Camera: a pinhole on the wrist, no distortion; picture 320 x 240 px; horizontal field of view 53.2 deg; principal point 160.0 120.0 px. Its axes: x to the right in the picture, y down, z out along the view. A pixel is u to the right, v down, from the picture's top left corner.
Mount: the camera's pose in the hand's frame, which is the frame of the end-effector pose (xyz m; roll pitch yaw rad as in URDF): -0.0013 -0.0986 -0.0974 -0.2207 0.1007 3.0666
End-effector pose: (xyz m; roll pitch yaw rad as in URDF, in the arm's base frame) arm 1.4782 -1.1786 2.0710 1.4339 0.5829 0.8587
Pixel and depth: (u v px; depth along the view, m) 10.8 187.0 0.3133
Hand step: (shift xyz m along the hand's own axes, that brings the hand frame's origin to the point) 0.1047 -0.2396 0.2072
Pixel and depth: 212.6 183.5 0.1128
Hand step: -0.0338 -0.1429 0.0054
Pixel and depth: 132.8 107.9 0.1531
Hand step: -0.0056 -0.1262 0.0538
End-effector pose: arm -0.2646 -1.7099 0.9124 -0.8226 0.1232 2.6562
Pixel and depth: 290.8 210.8 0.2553
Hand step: -0.1379 -0.2154 0.1241
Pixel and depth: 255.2 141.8 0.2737
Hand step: -0.1144 -0.1685 0.1560
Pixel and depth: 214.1 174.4 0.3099
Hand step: -0.0915 -0.2115 0.1867
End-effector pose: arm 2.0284 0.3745 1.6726 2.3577 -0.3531 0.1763
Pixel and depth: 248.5 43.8 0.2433
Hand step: -0.0930 -0.0883 0.1447
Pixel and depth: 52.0 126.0 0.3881
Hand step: 0.0842 -0.1974 0.2910
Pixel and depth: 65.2 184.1 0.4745
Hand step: 0.0793 -0.3020 0.3567
